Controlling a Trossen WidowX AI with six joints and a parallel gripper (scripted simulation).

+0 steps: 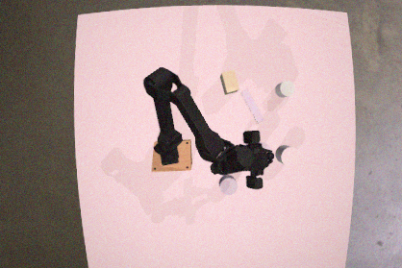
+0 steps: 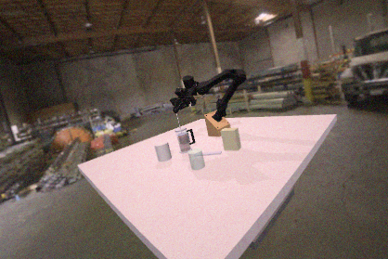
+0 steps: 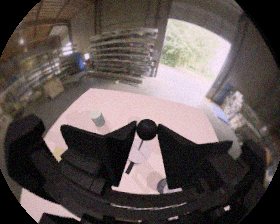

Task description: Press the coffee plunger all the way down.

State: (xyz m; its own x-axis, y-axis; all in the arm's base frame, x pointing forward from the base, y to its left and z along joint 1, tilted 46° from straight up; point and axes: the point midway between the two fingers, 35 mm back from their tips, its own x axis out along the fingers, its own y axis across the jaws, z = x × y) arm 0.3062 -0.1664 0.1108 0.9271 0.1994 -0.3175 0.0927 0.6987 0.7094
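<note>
The coffee press is 30 mm behind my gripper tip, 10 mm to the left of it and 130 mm below it. The rest, counted from my gripper tip: beige block (80 mm behind, 290 mm to the left, 200 mm below).
</note>
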